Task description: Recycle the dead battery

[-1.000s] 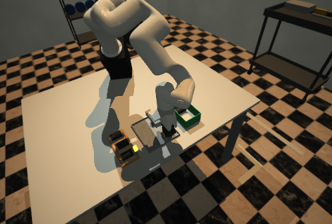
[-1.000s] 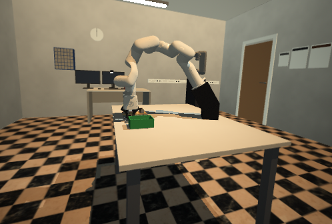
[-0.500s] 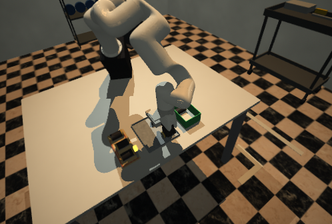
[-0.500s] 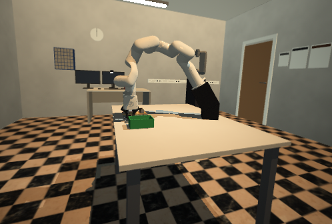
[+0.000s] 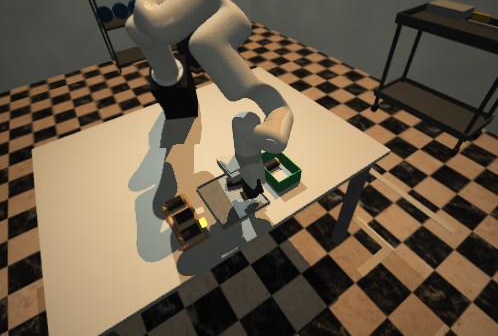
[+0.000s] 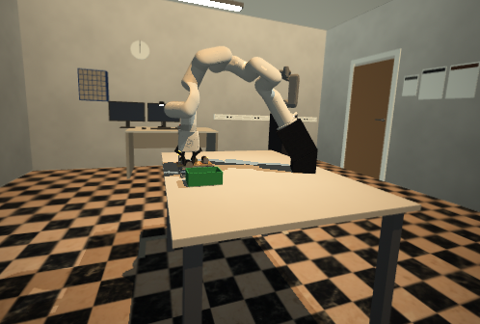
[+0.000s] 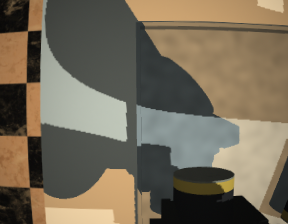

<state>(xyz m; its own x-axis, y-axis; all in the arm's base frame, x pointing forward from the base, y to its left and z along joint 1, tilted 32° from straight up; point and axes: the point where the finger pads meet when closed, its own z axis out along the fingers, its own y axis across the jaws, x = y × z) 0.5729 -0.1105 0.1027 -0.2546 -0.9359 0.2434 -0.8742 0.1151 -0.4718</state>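
Now: the green recycling box 10 mm behind my hand, 150 mm to the left of it and 50 mm below it. The rest, counted from my hand: grey tray 70 mm behind, 20 mm to the right, 70 mm below.
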